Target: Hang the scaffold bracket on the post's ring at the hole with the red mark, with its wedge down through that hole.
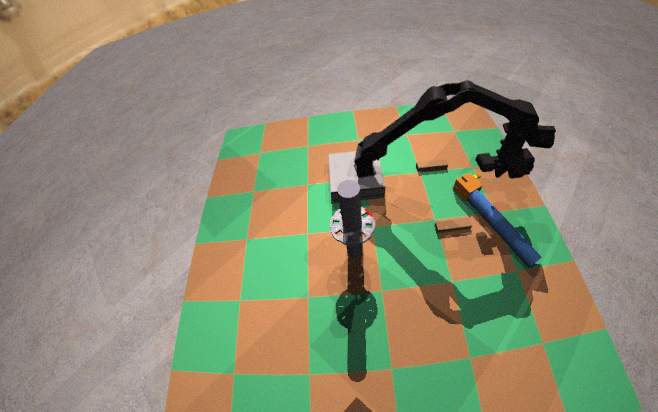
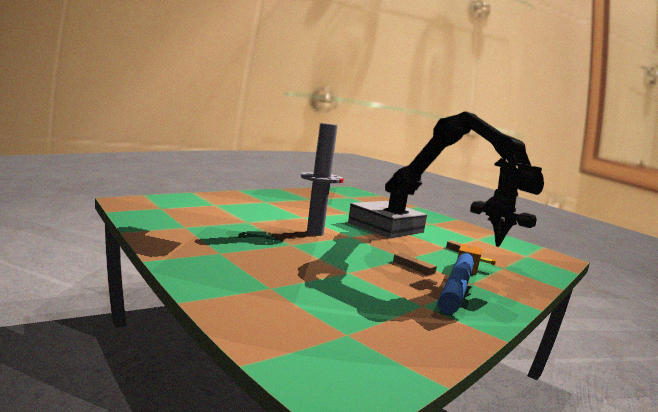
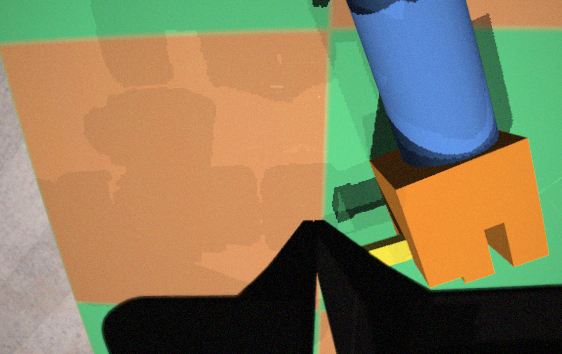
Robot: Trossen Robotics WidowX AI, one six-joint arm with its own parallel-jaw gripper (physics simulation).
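Observation:
The scaffold bracket lies on the checkered table: a blue tube (image 1: 505,228) (image 2: 457,287) (image 3: 430,75) with a slotted orange head (image 1: 468,187) (image 2: 470,252) (image 3: 470,210). Its yellow wedge (image 1: 478,175) (image 2: 487,261) (image 3: 392,253) sticks out sideways from the head. A grey post (image 1: 351,210) (image 2: 326,150) stands upright and bears a pale ring with holes (image 1: 334,223) (image 2: 307,176). The red mark (image 1: 369,212) (image 2: 341,180) is on the ring's side towards the arm's base. My gripper (image 1: 498,174) (image 2: 498,245) (image 3: 313,230) is shut and empty, pointing down above the table beside the wedge end of the head.
One dark brown bar (image 1: 432,167) (image 2: 453,246) lies behind the orange head, and another brown bar (image 1: 453,227) (image 2: 414,264) lies left of the tube. The arm's grey base (image 1: 342,170) (image 2: 375,217) stands near the post. The table's edge (image 2: 585,270) is to the right of the bracket.

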